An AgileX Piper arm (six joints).
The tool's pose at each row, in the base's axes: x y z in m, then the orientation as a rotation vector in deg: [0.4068, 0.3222, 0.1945, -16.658, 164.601, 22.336]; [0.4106, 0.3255, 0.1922, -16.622, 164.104, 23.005]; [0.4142, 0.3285, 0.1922, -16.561, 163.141, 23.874]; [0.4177, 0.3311, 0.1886, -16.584, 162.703, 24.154]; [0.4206, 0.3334, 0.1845, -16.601, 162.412, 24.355]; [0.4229, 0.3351, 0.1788, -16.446, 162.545, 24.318]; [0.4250, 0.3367, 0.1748, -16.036, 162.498, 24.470]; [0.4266, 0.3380, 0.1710, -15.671, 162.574, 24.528]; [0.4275, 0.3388, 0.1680, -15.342, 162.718, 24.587]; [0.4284, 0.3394, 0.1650, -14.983, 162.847, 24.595]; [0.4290, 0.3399, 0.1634, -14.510, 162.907, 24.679]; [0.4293, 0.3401, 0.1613, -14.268, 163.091, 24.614]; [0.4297, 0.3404, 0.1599, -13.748, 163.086, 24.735]
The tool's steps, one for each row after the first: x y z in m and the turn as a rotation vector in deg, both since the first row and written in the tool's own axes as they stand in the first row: [-0.0036, 0.0017, 0.0038, -0.453, -0.453, -0.007]; [-0.0075, 0.0037, 0.0054, -1.046, -1.350, -0.066]; [-0.0104, 0.0046, 0.0102, -1.243, -1.754, -0.138]; [-0.0125, 0.0051, 0.0153, -1.385, -2.021, -0.185]; [-0.0136, 0.0048, 0.0216, -1.345, -1.922, -0.060]; [-0.0148, 0.0049, 0.0262, -1.414, -2.032, 0.217]; [-0.0156, 0.0049, 0.0304, -1.422, -2.020, 0.478]; [-0.0159, 0.0047, 0.0336, -1.432, -1.933, 0.729]; [-0.0161, 0.0044, 0.0368, -1.406, -1.870, 0.991]; [-0.0163, 0.0043, 0.0386, -1.423, -1.887, 1.324]; [-0.0161, 0.0040, 0.0407, -1.356, -1.754, 1.512]; [-0.0162, 0.0038, 0.0421, -1.395, -1.838, 1.867]
